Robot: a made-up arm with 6 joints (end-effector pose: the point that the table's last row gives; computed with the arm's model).
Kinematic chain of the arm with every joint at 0, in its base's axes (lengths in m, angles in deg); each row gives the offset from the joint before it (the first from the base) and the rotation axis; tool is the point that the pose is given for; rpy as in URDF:
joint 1: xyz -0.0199 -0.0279 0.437 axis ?
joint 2: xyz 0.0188 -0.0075 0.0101 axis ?
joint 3: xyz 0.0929 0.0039 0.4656 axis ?
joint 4: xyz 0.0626 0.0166 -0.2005 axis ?
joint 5: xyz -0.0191 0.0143 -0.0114 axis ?
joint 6: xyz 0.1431 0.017 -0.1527 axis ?
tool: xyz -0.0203 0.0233 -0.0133 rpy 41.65 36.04 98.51
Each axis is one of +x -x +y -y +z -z.
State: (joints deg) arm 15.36 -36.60 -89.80 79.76 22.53 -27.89
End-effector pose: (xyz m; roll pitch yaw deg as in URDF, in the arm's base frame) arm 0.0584 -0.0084 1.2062 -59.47 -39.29 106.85
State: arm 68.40 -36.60 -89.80 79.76 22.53 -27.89
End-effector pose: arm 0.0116 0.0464 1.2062 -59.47 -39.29 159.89
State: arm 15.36 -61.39 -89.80 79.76 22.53 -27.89
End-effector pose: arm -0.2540 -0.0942 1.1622 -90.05 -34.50 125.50
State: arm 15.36 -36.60 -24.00 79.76 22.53 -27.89
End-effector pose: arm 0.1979 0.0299 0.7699 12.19 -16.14 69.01
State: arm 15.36 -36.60 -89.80 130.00 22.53 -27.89
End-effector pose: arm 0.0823 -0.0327 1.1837 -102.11 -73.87 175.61
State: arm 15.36 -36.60 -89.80 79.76 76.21 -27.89
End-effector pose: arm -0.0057 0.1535 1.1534 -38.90 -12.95 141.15
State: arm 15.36 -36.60 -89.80 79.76 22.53 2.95
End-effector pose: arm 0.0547 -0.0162 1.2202 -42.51 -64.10 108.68
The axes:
joint 1: +z
joint 2: +y
joint 3: +y
joint 4: -z
joint 5: +y
joint 6: -z

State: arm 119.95 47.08 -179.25 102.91 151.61 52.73
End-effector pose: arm -0.4166 0.2141 0.9169 52.28 -22.31 -102.70
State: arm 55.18 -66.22 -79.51 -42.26 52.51 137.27
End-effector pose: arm -0.0938 -0.1282 1.0983 74.94 -60.05 -4.40
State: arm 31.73 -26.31 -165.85 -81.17 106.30 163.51
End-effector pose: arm -0.0691 -0.3028 1.2232 112.90 -1.61 -98.31
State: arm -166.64 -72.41 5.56 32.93 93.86 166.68
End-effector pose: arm 0.1030 -0.1331 0.4444 -2.78 71.12 81.33
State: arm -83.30 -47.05 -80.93 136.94 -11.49 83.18
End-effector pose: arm -0.1614 -0.0727 1.0208 176.66 7.66 -133.19
